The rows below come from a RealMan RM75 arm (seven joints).
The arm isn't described. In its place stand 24 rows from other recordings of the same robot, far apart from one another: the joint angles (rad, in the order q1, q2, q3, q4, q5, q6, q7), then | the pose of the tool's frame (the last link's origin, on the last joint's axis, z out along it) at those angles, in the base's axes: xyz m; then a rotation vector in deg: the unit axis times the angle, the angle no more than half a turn.
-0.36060, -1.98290, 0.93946, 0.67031, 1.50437, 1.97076, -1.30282 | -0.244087 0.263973 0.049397 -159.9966 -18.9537 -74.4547
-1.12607, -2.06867, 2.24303, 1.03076, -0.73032, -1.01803, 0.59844 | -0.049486 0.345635 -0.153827 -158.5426 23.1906 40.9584
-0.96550, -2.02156, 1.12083, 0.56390, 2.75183, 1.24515, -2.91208 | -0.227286 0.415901 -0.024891 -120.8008 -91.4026 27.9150
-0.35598, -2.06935, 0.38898, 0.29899, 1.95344, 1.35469, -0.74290 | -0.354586 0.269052 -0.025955 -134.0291 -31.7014 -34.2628
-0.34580, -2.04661, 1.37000, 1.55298, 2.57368, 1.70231, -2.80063 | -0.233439 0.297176 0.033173 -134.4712 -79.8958 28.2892
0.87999, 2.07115, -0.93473, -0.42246, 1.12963, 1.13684, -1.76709 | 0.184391 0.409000 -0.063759 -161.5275 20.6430 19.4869
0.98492, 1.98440, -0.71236, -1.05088, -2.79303, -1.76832, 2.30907 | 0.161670 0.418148 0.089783 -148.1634 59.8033 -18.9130
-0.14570, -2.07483, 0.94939, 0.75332, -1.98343, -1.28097, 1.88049 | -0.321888 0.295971 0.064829 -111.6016 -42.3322 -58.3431
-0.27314, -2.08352, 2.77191, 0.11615, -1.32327, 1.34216, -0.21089 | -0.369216 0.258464 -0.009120 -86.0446 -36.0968 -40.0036
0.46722, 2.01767, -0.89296, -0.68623, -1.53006, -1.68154, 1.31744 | 0.226793 0.326076 0.038227 -150.8939 20.8282 64.0599
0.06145, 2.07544, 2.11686, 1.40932, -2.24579, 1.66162, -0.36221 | 0.314522 0.231694 0.056714 -114.8024 116.8459 6.7121
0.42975, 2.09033, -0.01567, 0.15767, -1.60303, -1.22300, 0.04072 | 0.326048 0.297482 -0.054177 -103.6093 26.3294 34.4343
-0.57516, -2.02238, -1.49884, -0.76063, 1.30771, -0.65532, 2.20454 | -0.194522 0.404132 -0.058398 -141.3575 8.9744 -14.2838
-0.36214, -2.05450, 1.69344, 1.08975, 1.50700, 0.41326, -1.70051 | -0.194393 0.389571 -0.034320 -127.5016 -32.0561 -27.3132
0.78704, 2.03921, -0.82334, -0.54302, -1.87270, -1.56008, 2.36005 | 0.168948 0.377368 -0.012733 135.4369 -93.3586 -44.7533
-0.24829, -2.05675, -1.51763, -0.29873, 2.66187, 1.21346, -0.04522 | -0.378382 0.296109 0.067167 -68.8159 -27.2547 -34.5926
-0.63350, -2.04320, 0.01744, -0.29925, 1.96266, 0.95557, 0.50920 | -0.264131 0.326031 -0.114239 -128.2870 22.1749 -12.9337
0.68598, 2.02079, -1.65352, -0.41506, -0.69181, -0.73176, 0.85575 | 0.213412 0.420173 -0.053724 -132.3997 23.4499 34.0603
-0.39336, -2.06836, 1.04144, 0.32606, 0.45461, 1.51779, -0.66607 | -0.284484 0.332094 0.077016 -86.0956 -18.2886 -73.6059
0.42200, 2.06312, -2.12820, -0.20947, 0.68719, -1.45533, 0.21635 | 0.289655 0.327108 0.021078 -85.0306 18.7947 57.9385
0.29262, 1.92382, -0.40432, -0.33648, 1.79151, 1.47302, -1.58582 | 0.375186 0.289862 0.120200 -90.5960 65.4673 77.7021
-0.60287, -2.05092, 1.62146, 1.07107, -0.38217, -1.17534, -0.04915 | -0.239781 0.372887 -0.038198 -116.4213 -78.3204 26.7289
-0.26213, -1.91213, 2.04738, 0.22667, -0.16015, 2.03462, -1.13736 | -0.280263 0.229024 0.066384 -108.6772 -35.3830 -110.9061
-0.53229, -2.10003, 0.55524, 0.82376, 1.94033, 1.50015, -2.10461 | -0.254397 0.359198 0.048193 -130.0459 -81.4709 -56.9500
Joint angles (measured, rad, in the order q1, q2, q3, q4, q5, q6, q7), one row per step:
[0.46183, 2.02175, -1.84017, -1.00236, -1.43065, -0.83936, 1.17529]
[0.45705, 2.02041, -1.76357, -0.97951, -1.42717, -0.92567, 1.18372]
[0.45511, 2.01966, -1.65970, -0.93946, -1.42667, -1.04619, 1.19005]
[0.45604, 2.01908, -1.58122, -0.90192, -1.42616, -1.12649, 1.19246]
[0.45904, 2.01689, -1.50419, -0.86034, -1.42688, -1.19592, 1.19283]
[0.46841, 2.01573, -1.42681, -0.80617, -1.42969, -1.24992, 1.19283]
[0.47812, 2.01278, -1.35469, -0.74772, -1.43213, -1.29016, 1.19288]
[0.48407, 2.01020, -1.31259, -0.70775, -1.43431, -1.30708, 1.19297]
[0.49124, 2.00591, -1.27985, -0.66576, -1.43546, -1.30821, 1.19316]
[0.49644, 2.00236, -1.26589, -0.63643, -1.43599, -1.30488, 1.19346]
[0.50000, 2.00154, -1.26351, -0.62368, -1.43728, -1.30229, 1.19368]
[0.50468, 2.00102, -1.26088, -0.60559, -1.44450, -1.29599, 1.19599]
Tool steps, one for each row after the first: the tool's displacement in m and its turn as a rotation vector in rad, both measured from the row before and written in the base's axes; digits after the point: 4 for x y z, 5 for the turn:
[0.0061, 0.0021, 0.0118, -0.02525, 0.04106, -0.03501]
[0.0088, 0.0009, 0.0151, -0.03781, 0.05580, -0.03937]
[0.0076, 0.0009, 0.0111, -0.01989, 0.04319, -0.03347]
[0.0084, 0.0013, 0.0110, -0.01136, 0.04121, -0.03487]
[0.0092, 0.0024, 0.0092, -0.00420, 0.03972, -0.04461]
[0.0102, 0.0022, 0.0079, 0.00111, 0.03743, -0.05117]
[0.0073, 0.0012, 0.0040, 0.00273, 0.02068, -0.03738]
[0.0081, 0.0020, 0.0025, 0.00641, 0.01165, -0.04262]
[0.0055, 0.0007, 0.0003, 0.00031, 0.00304, -0.02819]
[0.0018, 0.0001, -0.0009, -0.00293, -0.00097, -0.00993]
[0.0033, -0.0002, -0.0020, -0.00664, -0.00636, -0.01628]

